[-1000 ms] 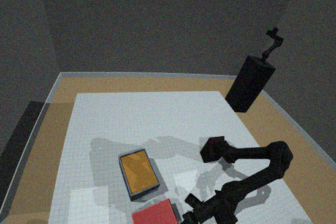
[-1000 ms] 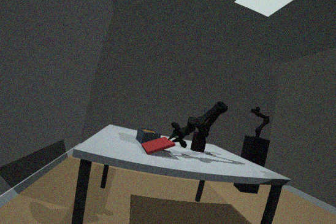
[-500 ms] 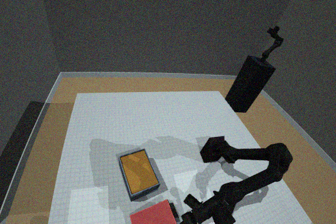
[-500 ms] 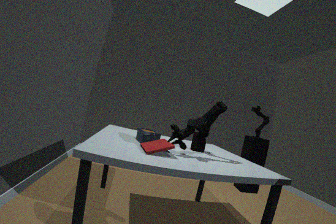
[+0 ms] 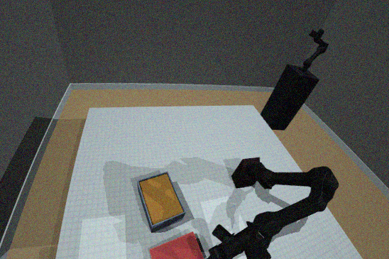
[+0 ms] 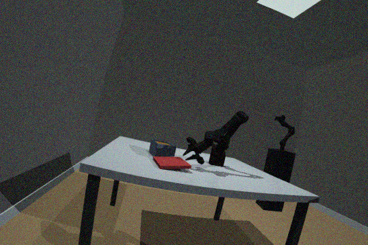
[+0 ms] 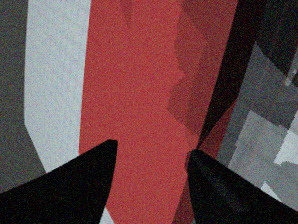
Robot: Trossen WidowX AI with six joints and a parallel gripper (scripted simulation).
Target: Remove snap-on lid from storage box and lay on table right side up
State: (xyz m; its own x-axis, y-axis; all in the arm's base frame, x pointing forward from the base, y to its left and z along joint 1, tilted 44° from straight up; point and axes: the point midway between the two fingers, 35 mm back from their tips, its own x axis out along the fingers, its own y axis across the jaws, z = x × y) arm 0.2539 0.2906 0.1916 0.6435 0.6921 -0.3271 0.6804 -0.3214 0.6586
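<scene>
Right now the red lid is 8 cm ahead of my gripper tip, 3 cm below it and 2 cm to the left of it. Also, from my gripper tip: storage box 24 cm to the right, 16 cm ahead, 1 cm below.
</scene>
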